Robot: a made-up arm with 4 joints. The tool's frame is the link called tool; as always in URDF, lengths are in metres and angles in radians. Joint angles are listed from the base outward.
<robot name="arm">
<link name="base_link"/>
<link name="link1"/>
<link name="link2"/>
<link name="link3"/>
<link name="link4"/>
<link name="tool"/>
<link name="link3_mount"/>
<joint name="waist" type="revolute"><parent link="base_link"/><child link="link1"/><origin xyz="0.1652 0.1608 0.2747" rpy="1.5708 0 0"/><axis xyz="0 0 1"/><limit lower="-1.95" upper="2.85"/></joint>
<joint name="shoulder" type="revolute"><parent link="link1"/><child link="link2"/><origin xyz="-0.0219 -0.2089 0.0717" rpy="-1.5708 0 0"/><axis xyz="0 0 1"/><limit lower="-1.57" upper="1.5"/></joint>
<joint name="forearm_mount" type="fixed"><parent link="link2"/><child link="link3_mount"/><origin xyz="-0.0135 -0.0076 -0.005"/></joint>
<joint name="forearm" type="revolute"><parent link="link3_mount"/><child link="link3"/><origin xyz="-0.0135 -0.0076 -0.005" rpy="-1.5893 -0.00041 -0.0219"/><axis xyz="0 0 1"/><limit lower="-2.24" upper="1.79"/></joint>
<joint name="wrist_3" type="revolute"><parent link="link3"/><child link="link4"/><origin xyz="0.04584 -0.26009 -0.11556" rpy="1.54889 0 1.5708"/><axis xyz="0 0 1"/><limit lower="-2.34" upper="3.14"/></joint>
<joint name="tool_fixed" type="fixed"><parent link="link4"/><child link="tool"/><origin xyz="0.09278 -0.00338 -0.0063" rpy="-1.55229 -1.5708 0"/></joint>
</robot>
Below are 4 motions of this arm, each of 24 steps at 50 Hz.
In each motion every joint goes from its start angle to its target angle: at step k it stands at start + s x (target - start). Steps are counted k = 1, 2, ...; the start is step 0. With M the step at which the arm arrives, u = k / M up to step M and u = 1 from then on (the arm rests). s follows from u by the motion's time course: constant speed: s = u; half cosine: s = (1 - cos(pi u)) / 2; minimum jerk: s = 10 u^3 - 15 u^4 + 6 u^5.
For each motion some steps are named. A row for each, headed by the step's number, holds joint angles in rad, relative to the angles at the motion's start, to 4 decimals.
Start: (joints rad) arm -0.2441 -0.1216 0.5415 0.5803
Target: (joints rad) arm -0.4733 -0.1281 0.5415 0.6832
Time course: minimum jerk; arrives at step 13
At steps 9, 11, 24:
9: -0.1895 -0.0054 0.0000 0.0851
11: -0.2227 -0.0063 0.0000 0.1000
24: -0.2292 -0.0065 0.0000 0.1029

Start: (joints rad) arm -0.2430 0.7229 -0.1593 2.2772
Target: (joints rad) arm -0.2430 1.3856 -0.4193 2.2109
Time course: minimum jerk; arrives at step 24
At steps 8, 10, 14, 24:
8: 0.0000 0.1391 -0.0546 -0.0139
10: 0.0000 0.2297 -0.0901 -0.0230
14: 0.0000 0.4330 -0.1699 -0.0433
24: 0.0000 0.6627 -0.2600 -0.0663

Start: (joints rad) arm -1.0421 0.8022 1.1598 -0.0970
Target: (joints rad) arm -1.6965 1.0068 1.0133 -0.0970
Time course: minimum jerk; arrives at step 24
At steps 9, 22, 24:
9: -0.1801 0.0563 -0.0403 0.0000
22: -0.6511 0.2036 -0.1458 0.0000
24: -0.6544 0.2046 -0.1465 0.0000

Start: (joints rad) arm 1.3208 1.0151 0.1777 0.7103
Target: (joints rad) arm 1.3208 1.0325 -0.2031 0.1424
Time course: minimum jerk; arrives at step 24
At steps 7, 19, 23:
7: 0.0000 0.0026 -0.0580 -0.0865
19: 0.0000 0.0163 -0.3562 -0.5313
23: 0.0000 0.0174 -0.3805 -0.5675

